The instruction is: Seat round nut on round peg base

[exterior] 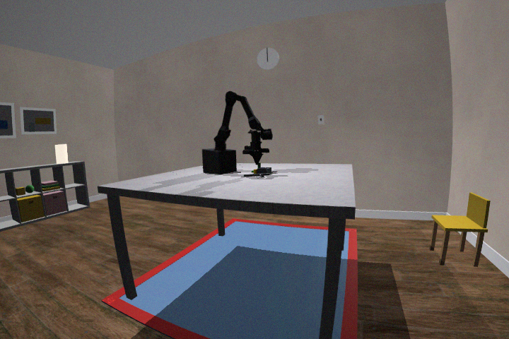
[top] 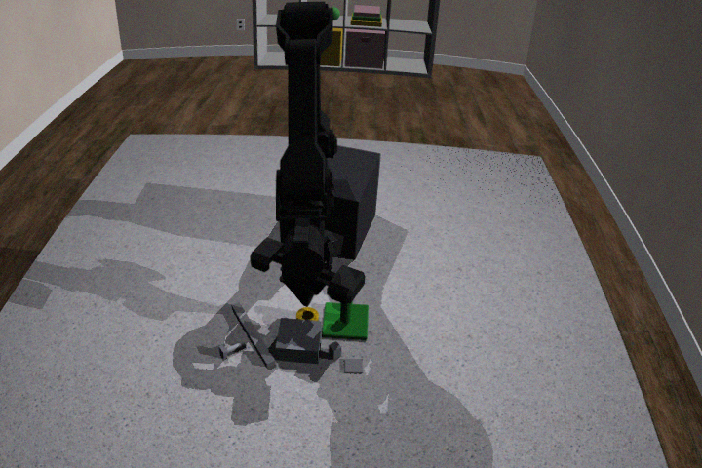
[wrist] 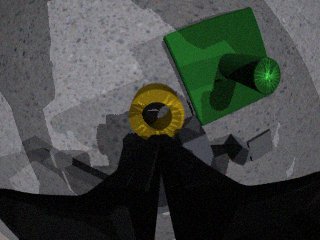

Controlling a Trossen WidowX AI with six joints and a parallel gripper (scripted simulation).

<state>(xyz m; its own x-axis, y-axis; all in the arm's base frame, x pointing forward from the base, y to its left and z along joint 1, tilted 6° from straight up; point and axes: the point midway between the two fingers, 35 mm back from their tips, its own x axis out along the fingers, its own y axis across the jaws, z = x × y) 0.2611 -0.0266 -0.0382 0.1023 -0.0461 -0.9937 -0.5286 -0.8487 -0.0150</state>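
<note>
Right now the grey block is 70 mm below my hand, 50 mm ahead of it and 20 mm to the right of it. From my hand the other things lie so: thin bar (100 mm to the right, 80 mm below, 20 mm ahead); small grey square (100 mm ahead, 90 mm below, 70 mm to the left); small dark piece (80 mm below, 70 mm ahead, 40 mm to the left).
</note>
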